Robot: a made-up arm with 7 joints.
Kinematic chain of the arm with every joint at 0, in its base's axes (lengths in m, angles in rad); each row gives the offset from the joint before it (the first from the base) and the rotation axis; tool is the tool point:
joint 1: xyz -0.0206 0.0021 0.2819 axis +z
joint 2: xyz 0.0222 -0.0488 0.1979 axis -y
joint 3: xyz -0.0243 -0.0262 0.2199 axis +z
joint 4: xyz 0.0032 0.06 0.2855 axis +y
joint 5: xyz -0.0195 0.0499 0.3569 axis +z
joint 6: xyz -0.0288 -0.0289 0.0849 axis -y
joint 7: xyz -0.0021 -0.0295 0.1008 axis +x
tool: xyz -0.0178 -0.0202 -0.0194
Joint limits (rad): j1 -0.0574..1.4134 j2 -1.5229..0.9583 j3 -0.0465..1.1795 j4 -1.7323..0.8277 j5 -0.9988..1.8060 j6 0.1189..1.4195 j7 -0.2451..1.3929
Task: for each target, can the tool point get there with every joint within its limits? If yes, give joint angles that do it. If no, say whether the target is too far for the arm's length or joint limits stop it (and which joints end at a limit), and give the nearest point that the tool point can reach.
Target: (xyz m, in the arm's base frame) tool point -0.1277 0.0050 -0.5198
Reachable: no: joint limits stop it (at a limit: joint 1, joint 2, joint 4, joint 7) | nearest point -0.5244 -0.0039 0.2254 | short by 0.844 m
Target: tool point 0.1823 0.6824 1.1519
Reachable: yes | joints 1.2414 -1.0306 0.2231 -0.0994 -0.7167 1.2746 1.2243
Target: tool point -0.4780 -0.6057 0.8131
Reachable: yes | joints 0.9152 0.5052 0.0961 -0.9843 -0.7797 0.5132 0.0102
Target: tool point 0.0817 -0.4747 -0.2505
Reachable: no: joint limits stop it (at a limit: joint 1, joint 2, joint 4, joint 5, joint 7) | nearest point 0.0306 -0.5341 0.2194 | short by 0.476 m
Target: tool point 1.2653 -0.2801 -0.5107
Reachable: no: too far | nearest point 0.8354 -0.1000 0.1140 | short by 0.779 m
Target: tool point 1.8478 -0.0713 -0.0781
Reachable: no: too far | nearest point 0.9985 -0.0283 0.3008 | short by 0.931 m
